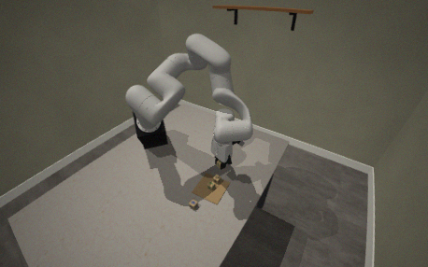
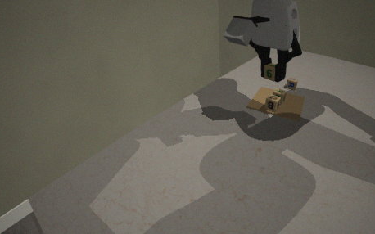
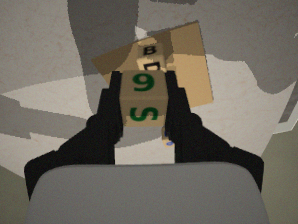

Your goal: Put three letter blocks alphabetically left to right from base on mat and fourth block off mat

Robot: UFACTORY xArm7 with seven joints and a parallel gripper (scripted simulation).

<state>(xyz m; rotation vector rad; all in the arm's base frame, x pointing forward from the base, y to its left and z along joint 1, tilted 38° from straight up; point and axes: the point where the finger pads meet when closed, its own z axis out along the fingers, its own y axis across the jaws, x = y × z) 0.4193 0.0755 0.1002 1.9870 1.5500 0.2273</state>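
The tan mat is 110 mm below my hand, 80 mm to the right of it and 10 mm behind it. The rest, counted from my hand: wooden block: 10 mm below.
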